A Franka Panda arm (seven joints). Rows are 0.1 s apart.
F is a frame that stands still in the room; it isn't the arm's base.
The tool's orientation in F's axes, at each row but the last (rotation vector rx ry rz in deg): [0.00 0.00 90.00]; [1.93 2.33 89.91]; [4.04 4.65 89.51]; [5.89 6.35 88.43]
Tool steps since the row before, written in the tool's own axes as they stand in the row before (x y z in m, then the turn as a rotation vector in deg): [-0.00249 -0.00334 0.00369 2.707 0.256 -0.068]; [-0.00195 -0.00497 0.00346 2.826 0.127 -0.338]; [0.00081 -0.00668 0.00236 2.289 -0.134 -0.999]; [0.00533 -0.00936 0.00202 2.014 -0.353 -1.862]
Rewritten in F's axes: [0.00334 -0.00249 0.00369 -0.256 2.707 -0.068]; [0.00513 -0.00194 0.00323 -0.140 2.825 -0.344]; [0.00688 0.00077 0.00170 0.053 2.281 -1.024]; [0.00967 0.00510 0.00069 0.145 1.998 -1.906]
